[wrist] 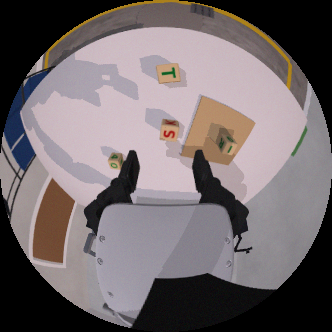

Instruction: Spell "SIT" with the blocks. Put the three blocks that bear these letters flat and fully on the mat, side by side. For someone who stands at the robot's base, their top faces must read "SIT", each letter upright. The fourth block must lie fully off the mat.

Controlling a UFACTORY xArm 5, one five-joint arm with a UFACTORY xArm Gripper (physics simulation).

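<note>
The tan mat (207,112) lies right of centre. The I block (228,145) stands on the mat near its lower right edge, with an R on a side face. The S block (169,132) has a red letter and stands off the mat, a little left of its left edge. The T block (168,73) stands off the mat, farther up in the view, its green letter turned sideways with the bar to the right. The fourth block (115,161), with a green O and a 4, stands at the lower left, off the mat. My gripper (165,157) is open and empty, above the table.
The pale table (240,65) carries the mat and blocks; its curved edge shows at the top and right. Shadows lie on its left part. A brown panel with a white border (52,225) is at the lower left beyond the table, and a blue panel (37,95) at the left.
</note>
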